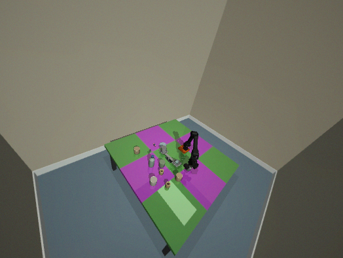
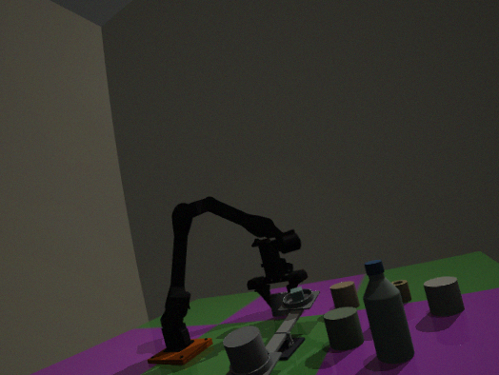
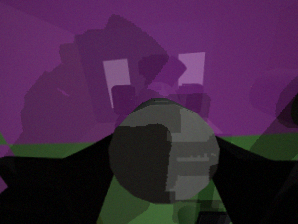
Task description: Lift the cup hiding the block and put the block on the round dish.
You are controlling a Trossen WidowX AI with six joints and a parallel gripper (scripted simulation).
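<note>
The light-blue block lies 100 mm ahead of my gripper tip, 120 mm to the right of it and 60 mm above it. Also, from my gripper tip: small balance 90 mm ahead, 240 mm to the right, 10 mm above; grey cup 70 mm ahead, 400 mm to the right, 30 mm above; grey-green cylinder 210 mm ahead, 250 mm to the right, 10 mm above.
</note>
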